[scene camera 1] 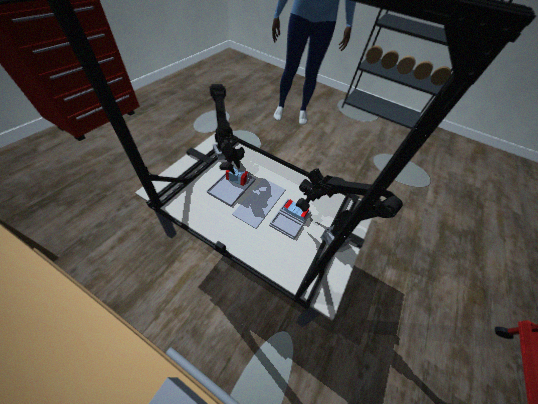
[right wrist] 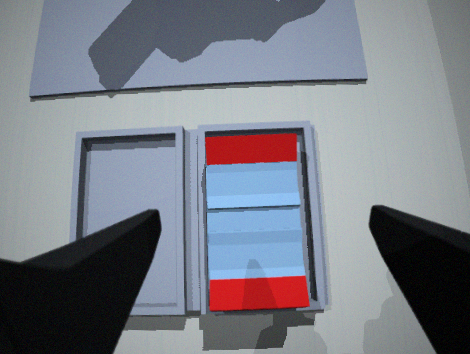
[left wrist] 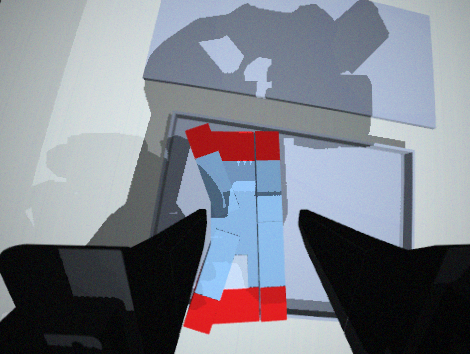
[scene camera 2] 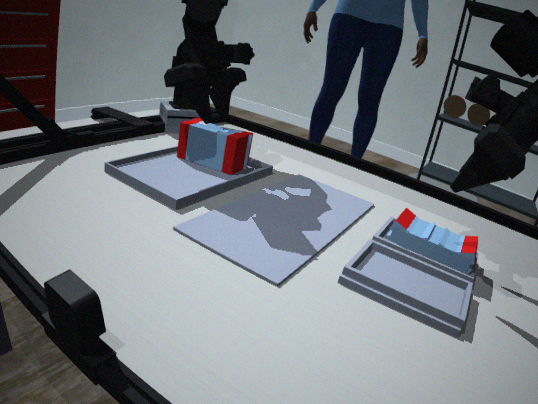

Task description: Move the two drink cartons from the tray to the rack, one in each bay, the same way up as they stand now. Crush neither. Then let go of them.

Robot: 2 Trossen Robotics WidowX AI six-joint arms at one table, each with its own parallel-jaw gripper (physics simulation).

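Frame: origin at the left arm's base, x ahead, y left, z up, level; centimetres.
Seen in the pictures: left gripper, fingertip midpoint: (scene camera 1: 236, 171) (left wrist: 252, 216) (scene camera 2: 216, 122); right gripper, fingertip midpoint: (scene camera 1: 299, 199) (right wrist: 264, 218) (scene camera 2: 457, 181); left arm's base at its link origin: (scene camera 2: 184, 106).
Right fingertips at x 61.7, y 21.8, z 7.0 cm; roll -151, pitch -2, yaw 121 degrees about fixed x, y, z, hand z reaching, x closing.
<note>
Pixels of each thing's top centre, then the offset from my right fingertips to it.
- grey tray at its top centre: (left wrist: 293, 218) (scene camera 2: 193, 163) (scene camera 1: 232, 184) dz -10.9, dx -32.5, dy -26.4 cm
- two-bay rack at its top centre: (right wrist: 190, 215) (scene camera 2: 421, 258) (scene camera 1: 291, 216) dz -10.5, dx +2.2, dy -4.5 cm
One drink carton (scene camera 1: 236, 176) (scene camera 2: 207, 147) (left wrist: 270, 225), light blue with red ends, stands in the grey tray (scene camera 1: 225, 194) (scene camera 2: 165, 180) (left wrist: 350, 200). My left gripper (left wrist: 252, 216) is partly open above it; in the left wrist view the carton shows between the fingertips, nearer the left finger, held by neither. The other drink carton (scene camera 1: 295, 208) (scene camera 2: 435, 242) (right wrist: 255, 220), its top dipped in the middle, stands in the far bay of the two-bay rack (scene camera 2: 400, 305) (right wrist: 192, 225). My right gripper (right wrist: 264, 218) is wide open above it, empty. The rack's near bay is empty.
A flat grey-blue plate (scene camera 1: 245, 212) (scene camera 2: 240, 245) (left wrist: 400, 75) (right wrist: 325, 40) lies between tray and rack, under an arm's shadow. Black rails edge the table, with a dark block (scene camera 2: 75, 300) at the near side. Frame posts (scene camera 1: 107, 107) rise around it. A person (scene camera 1: 310, 50) stands behind.
</note>
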